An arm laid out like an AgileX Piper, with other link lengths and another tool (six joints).
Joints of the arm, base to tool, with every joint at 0 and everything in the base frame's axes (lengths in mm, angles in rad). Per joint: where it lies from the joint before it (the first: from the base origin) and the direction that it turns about. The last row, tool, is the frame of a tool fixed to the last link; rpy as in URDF.
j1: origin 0 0 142.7 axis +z
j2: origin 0 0 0 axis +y
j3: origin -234.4 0 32.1 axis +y
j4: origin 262.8 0 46.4 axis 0.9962 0 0.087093
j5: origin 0 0 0 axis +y
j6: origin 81.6 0 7.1 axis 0.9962 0 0.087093
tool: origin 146.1 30 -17.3 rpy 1.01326 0.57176 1.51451
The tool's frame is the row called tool.
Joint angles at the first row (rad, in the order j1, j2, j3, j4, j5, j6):
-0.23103, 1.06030, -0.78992, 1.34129, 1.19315, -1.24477
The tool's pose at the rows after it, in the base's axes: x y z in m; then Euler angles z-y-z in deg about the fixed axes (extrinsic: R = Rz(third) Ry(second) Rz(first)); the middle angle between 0 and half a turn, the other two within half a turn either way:
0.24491 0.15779 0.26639 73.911 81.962 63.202
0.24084 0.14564 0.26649 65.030 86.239 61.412
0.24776 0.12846 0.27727 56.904 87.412 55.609
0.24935 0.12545 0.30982 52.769 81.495 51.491
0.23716 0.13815 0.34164 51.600 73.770 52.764
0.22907 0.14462 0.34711 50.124 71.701 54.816
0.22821 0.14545 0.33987 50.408 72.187 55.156
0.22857 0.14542 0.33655 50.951 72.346 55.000
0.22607 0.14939 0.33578 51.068 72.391 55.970
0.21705 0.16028 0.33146 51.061 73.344 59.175
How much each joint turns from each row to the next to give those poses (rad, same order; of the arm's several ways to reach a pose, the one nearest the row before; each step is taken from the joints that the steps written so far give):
0.00000, -0.08375, 0.00000, -0.04955, 0.00098, -0.03385
-0.00004, -0.10593, 0.00002, -0.10544, -0.05739, -0.00722
0.00007, -0.09996, 0.00001, -0.07915, -0.10750, 0.01976
-0.00171, -0.09041, 0.00203, 0.04090, -0.08570, 0.02435
0.00002, -0.07143, 0.01720, 0.12717, -0.01434, -0.01978
0.00008, -0.03111, 0.02296, 0.05444, 0.01293, -0.04122
-0.00005, -0.00496, 0.02198, 0.00408, 0.00630, -0.01396
0.00003, 0.00000, 0.00940, 0.00073, -0.00005, 0.00003
0.01757, 0.00004, 0.00207, -0.00001, -0.00001, 0.00000
0.04472, 0.00000, 0.00245, -0.01257, 0.01482, -0.00008

